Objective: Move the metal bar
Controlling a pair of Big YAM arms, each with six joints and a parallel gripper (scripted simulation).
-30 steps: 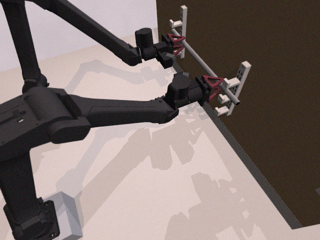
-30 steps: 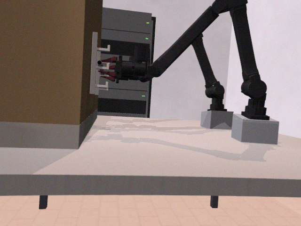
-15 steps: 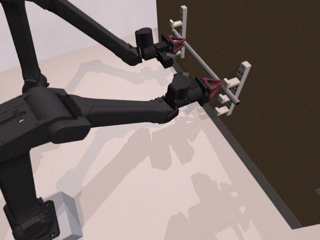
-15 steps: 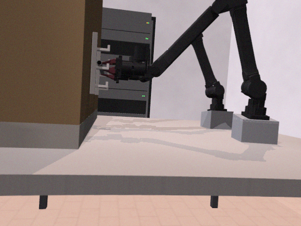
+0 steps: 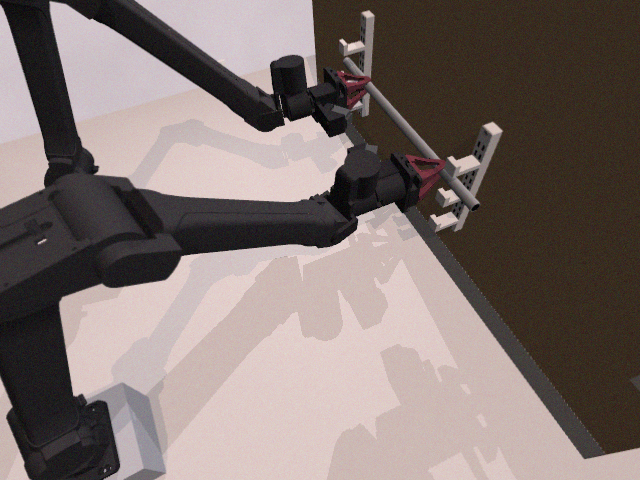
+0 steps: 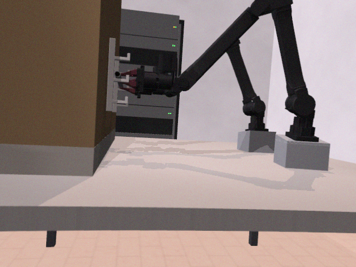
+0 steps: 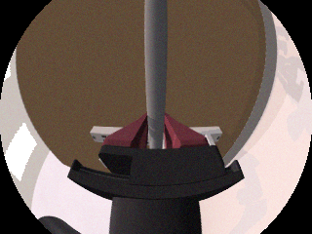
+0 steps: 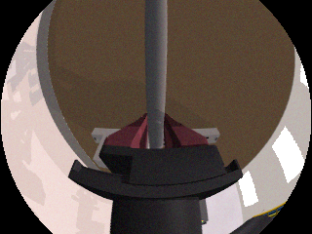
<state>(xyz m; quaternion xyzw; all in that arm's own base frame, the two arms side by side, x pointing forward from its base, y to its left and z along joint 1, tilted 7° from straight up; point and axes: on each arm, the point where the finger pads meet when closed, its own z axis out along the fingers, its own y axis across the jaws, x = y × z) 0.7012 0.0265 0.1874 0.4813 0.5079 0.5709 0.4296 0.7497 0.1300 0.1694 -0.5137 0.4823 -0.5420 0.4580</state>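
Now: the grey metal bar 15 cm to the right of my left hand and 1 cm ahead of it. Round my left hand: brown wall 20 cm ahead, 18 cm to the right, 16 cm above.
My right hand is 150 mm to the right of the grey metal bar and 10 mm past it. The rest, counted from my right hand: brown wall 180 mm ahead, 160 mm above, 110 mm to the left.
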